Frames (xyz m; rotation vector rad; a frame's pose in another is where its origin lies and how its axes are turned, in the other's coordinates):
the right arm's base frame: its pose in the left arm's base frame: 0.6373 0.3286 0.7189 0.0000 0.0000 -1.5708
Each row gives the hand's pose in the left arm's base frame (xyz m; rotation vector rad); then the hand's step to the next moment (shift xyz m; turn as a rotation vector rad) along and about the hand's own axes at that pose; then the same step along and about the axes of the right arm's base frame.
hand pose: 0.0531 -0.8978 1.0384 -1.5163 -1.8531 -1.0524
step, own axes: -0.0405 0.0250 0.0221 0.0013 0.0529 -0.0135
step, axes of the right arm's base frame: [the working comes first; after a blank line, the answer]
step, axes of the left arm's base frame: 0.0356 -0.0029 -0.0385 0.0498 -0.0066 0.0213

0.0029 0.0356 -0.0385 0.0066 0.0498 0.0213
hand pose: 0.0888 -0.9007 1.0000 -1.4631 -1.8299 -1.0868
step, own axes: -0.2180 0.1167 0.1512 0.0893 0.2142 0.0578
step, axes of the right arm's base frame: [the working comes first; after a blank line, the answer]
step, axes of the left arm's base frame: 0.1779 0.0250 -0.2274 0.1877 0.1126 0.0965

-0.0250 0.1779 -0.2274 -0.1126 0.1877 0.0965
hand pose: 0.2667 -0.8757 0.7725 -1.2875 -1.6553 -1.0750
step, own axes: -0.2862 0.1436 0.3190 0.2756 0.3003 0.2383
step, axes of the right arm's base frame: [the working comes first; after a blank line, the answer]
step, axes of the left arm's base frame: 0.1743 0.2219 -0.3531 0.2222 0.3547 0.2185

-0.2219 0.1743 -0.3531 -0.3547 0.2222 0.2185
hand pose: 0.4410 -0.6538 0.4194 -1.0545 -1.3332 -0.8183
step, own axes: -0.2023 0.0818 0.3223 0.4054 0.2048 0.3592
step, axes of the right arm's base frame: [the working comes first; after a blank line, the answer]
step, axes of the left arm's base frame: -0.0580 0.3075 -0.2314 0.1034 0.4483 0.3516

-0.3075 -0.0580 -0.2314 -0.4483 0.1034 0.3516
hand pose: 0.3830 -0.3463 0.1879 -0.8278 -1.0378 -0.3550
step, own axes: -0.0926 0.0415 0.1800 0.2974 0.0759 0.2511
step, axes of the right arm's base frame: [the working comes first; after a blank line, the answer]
step, axes of the left arm's base frame: -0.1302 0.1513 -0.0534 0.0374 0.2709 0.2871

-0.1513 -0.1302 -0.0534 -0.2709 0.0374 0.2871
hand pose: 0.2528 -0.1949 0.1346 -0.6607 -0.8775 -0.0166
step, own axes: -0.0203 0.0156 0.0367 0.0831 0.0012 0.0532
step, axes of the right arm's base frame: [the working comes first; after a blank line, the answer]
step, axes of the left arm's base frame: -0.0349 0.0274 -0.0061 0.0169 0.0505 0.0831

-0.0274 -0.0349 -0.0061 -0.0505 0.0169 0.0831
